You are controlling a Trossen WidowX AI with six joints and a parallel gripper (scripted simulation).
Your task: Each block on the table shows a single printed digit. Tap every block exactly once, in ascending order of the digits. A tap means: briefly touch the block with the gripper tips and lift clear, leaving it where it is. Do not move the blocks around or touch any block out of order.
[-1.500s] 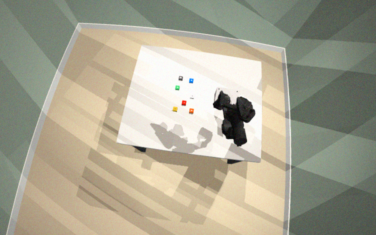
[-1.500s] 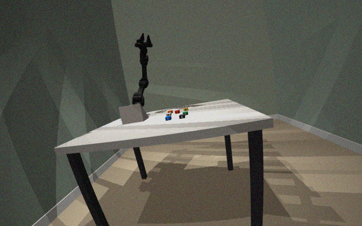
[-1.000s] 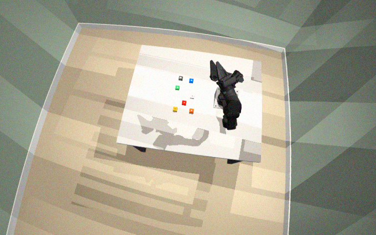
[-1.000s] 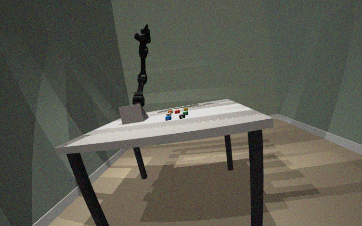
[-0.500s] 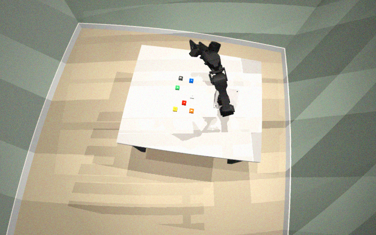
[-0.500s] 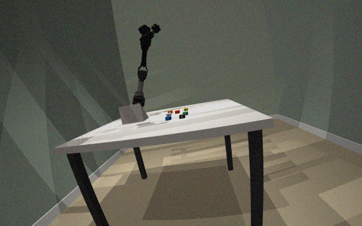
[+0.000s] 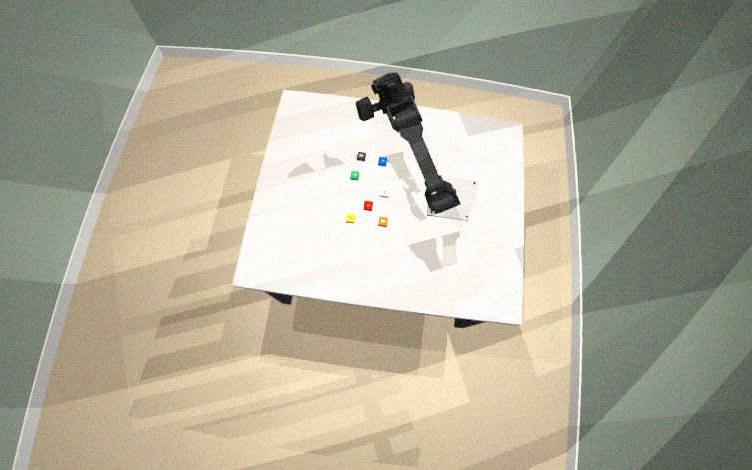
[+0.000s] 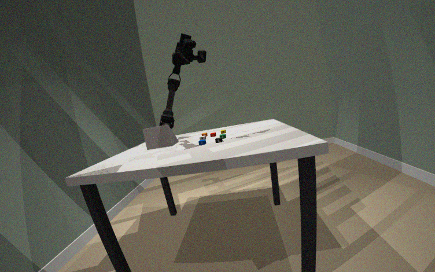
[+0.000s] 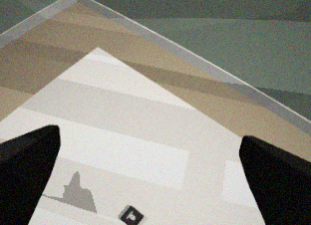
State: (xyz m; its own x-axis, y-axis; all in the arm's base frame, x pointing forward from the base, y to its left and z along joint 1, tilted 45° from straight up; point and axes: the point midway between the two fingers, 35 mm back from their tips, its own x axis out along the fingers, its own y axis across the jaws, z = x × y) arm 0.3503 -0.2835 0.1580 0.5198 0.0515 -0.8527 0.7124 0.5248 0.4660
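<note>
My gripper tip is 50 mm past the blue block, 10 mm to the right of it and 400 mm above it. From my gripper tip the other things lie so: dark grey block (40 mm ahead, 10 mm to the left, 400 mm below); then white block (100 mm behind, 140 mm to the left, 400 mm below); then green block (40 mm ahead, 100 mm to the left, 400 mm below).
</note>
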